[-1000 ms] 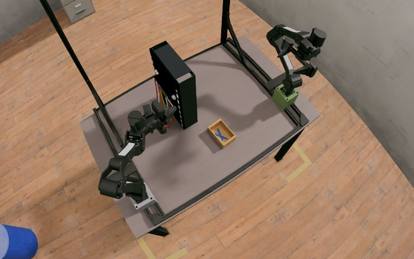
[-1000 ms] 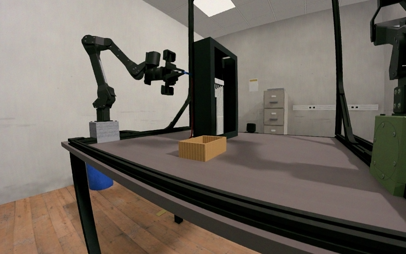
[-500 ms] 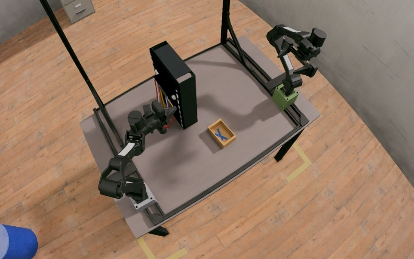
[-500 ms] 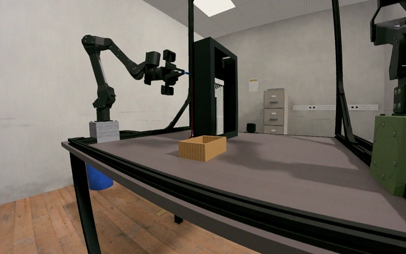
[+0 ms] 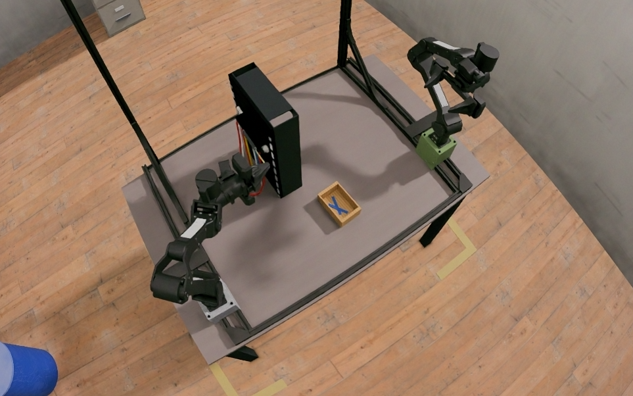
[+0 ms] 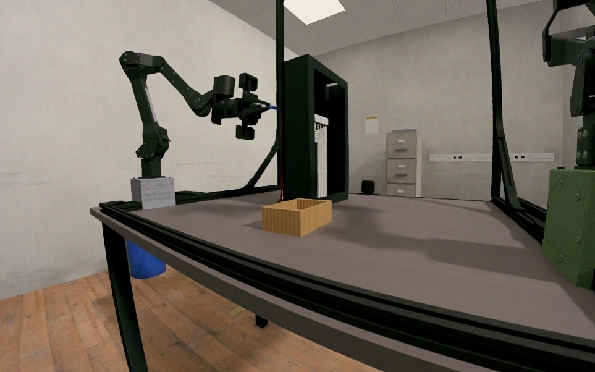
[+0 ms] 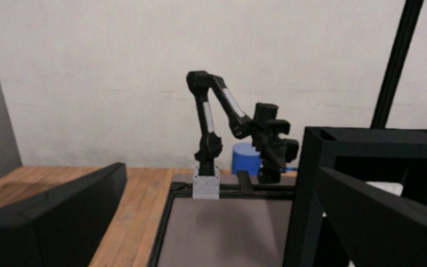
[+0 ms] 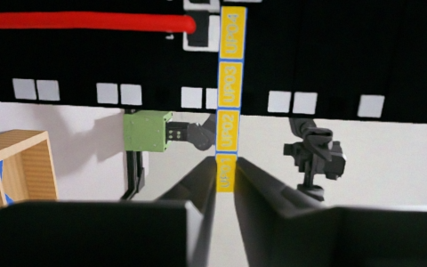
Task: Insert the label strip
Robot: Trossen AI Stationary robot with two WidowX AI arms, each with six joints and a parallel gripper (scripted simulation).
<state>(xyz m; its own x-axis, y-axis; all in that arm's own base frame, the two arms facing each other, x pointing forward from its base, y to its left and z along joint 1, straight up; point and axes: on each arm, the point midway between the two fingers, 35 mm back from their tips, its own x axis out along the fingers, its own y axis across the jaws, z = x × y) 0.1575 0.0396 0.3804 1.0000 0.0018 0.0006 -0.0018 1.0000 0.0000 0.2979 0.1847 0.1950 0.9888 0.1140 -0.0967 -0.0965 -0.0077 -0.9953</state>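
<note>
Right now the label strip is 3 cm behind my right hand and 3 cm to the left of it. Also, from my right hand: wooden box (12 cm ahead, 20 cm to the left, 27 cm below); then black patch panel (15 cm behind, 7 cm to the left, 8 cm below).
</note>
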